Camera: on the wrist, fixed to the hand. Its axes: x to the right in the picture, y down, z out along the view.
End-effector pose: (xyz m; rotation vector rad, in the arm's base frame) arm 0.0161 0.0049 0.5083 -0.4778 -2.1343 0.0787
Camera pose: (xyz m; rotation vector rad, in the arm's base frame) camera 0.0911 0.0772 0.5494 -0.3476 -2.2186 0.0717
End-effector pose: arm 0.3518 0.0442 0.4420 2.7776 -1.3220 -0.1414
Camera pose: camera 0.3114 -0.0211 0.5234 -2.8918 1.2016 0.2246
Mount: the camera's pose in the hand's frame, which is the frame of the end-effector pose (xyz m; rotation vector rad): 0.0208 0.0801 -0.0754 0.0329 -0.0692 -0.1050
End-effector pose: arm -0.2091 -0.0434 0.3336 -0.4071 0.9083 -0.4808
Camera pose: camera -0.2425 0.0008 0.2363 -0.4404 0.8139 -0.5738
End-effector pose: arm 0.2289 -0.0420 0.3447 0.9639 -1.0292 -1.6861
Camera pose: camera 0.3155 -0.0970 0.3894 1.0021 -1.0708 -1.8047
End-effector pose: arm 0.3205 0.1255 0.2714 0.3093 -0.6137 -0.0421
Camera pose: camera 0.3765 0.2197 0.2486 0.3730 -0.6669 -0.1442
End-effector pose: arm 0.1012 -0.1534 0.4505 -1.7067 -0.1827 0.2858
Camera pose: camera 0.1397 -0.2314 0.3800 -1.6498 -0.3160 0.2686
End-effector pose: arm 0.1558 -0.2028 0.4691 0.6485 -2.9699 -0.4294
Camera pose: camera 0.1147 -0.1609 0.5644 -0.8034 2.9908 0.4148
